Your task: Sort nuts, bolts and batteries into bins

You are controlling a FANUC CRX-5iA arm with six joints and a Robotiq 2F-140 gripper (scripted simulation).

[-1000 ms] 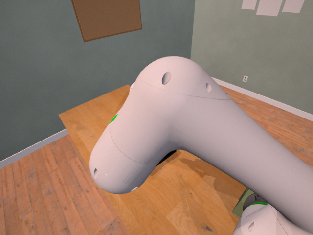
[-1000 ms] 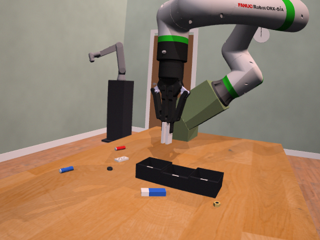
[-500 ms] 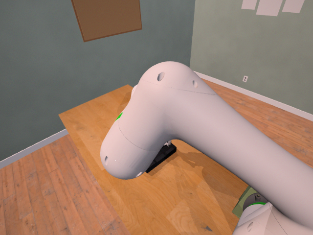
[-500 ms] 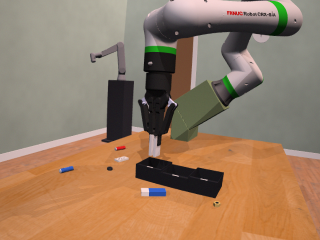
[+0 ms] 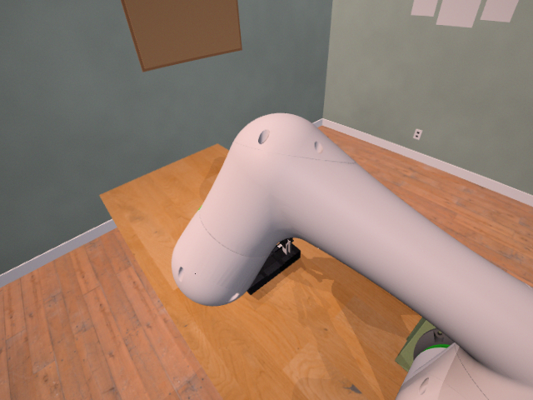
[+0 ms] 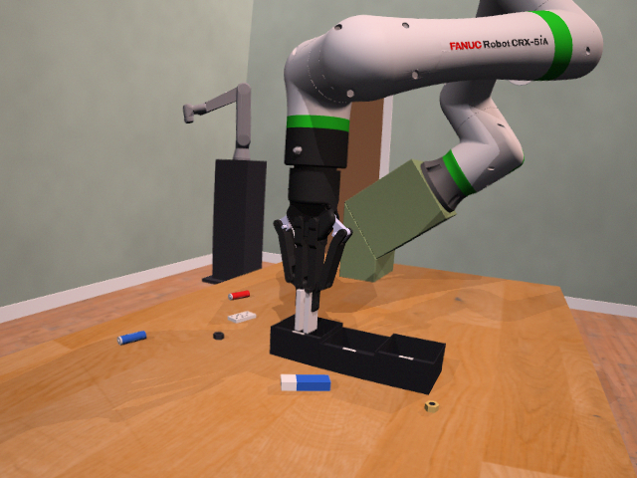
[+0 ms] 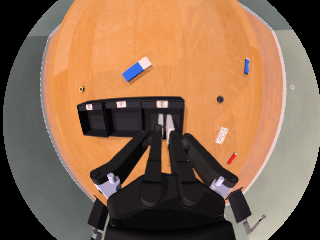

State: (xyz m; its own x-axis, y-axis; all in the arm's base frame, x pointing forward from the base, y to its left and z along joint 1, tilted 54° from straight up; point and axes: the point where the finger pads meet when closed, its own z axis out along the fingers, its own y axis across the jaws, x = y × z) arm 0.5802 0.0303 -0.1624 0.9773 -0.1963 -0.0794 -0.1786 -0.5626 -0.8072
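Now: hand 1 cm short of the black three-compartment bin, 9 cm to the right of it and 5 cm above it. From my hand the other things lie so: blue-and-white eraser: 12 cm ahead, 4 cm to the left, 6 cm below; then black nut: 3 cm ahead, 14 cm to the right, 7 cm below; then white domino-like tile: 7 cm behind, 16 cm to the right, 6 cm below.
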